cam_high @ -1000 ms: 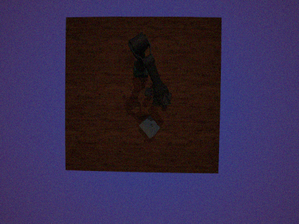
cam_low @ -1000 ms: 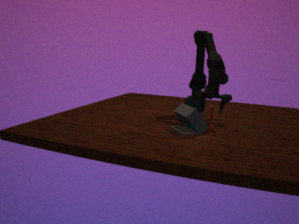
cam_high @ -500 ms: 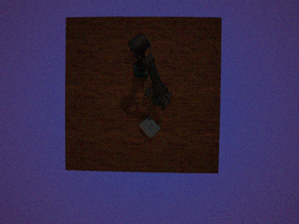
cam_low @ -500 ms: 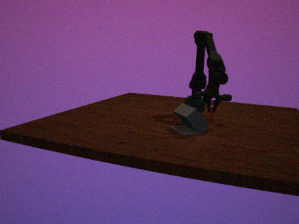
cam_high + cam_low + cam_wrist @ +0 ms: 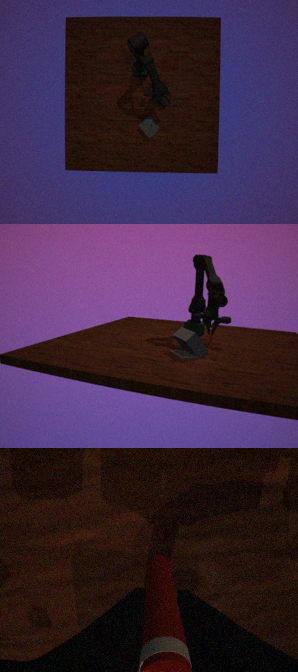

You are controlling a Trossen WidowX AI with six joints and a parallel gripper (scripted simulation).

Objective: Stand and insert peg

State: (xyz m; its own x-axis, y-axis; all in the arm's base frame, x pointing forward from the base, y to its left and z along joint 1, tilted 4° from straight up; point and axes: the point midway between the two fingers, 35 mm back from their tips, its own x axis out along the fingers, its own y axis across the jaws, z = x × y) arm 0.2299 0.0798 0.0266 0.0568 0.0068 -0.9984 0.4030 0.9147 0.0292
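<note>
Now: gripper tip 230 mm short of the grey sloped panel and 100 mm to the left of it. Also, from my gripper tip: red peg: 20 mm above; then thin flat base plate: 240 mm ahead, 120 mm to the right, 50 mm below.
</note>
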